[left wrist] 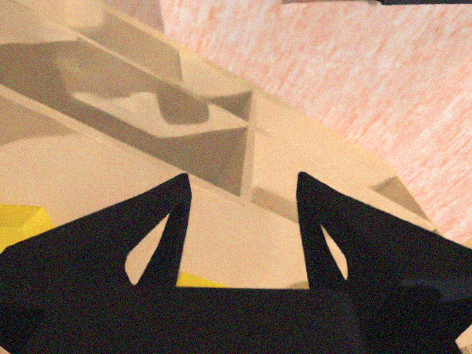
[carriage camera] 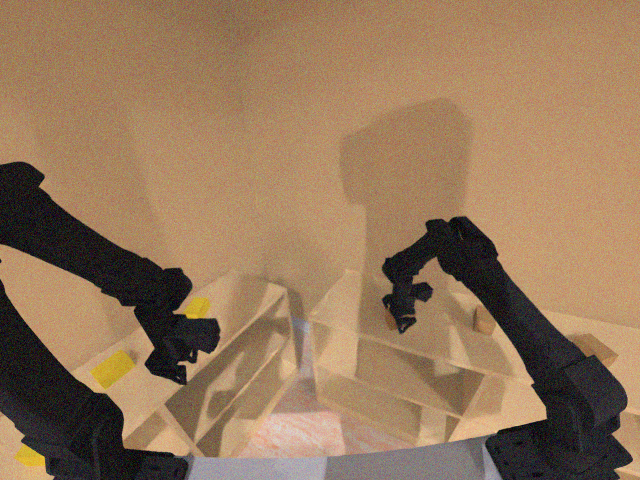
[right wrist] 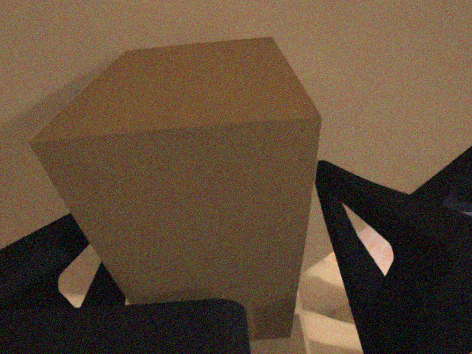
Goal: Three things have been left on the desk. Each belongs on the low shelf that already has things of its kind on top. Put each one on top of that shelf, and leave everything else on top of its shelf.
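Frame: origin at the left arm's base, x ahead, y left, z up, level; metres.
Seen in the pictures: left gripper, between the fingertips: (left wrist: 242, 183) (carriage camera: 188, 373); right gripper, between the fingertips: (carriage camera: 395, 324); right arm's base, origin of its link: (carriage camera: 555, 452).
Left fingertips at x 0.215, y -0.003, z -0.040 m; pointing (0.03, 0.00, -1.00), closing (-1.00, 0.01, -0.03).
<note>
Pixels of each thing's middle, then the offset from my left fingertips to it. Level surfaces: height alone.
- brown block, middle of its body: (right wrist: 211, 201) (carriage camera: 400, 316) dx +0.277, dy -0.579, dz -0.129 m
- right-hand low shelf, height of its surface: dz -0.159 m
- yellow block, middle of its body: (carriage camera: 49, 446) dx -0.124, dy +0.368, dz -0.137 m
A brown block (carriage camera: 390, 319) (right wrist: 190, 215) is at the top of the right-hand low shelf (carriage camera: 338, 304), partly behind my right gripper (carriage camera: 404, 323). In the right wrist view it stands between the spread fingers, with a gap beside the right-hand finger; whether it touches the other finger is hidden. My right gripper is open. More brown blocks (carriage camera: 484, 320) (carriage camera: 594, 348) lie to the right. My left gripper (carriage camera: 187, 367) (left wrist: 242, 183) is partly open and empty, over the left-hand low shelf (carriage camera: 139, 397) (left wrist: 240, 240). Yellow blocks (carriage camera: 112, 368) (carriage camera: 197, 307) (left wrist: 20, 222) sit on that shelf's top.
Another yellow block (carriage camera: 31, 456) shows at the lower left, beside my left arm. Both shelves have open compartments facing a gap with a pink-white floor (carriage camera: 297, 428) (left wrist: 350, 60). A tan wall (carriage camera: 289, 155) rises behind. A grey surface (carriage camera: 258, 468) spans the bottom between the arm mounts.
</note>
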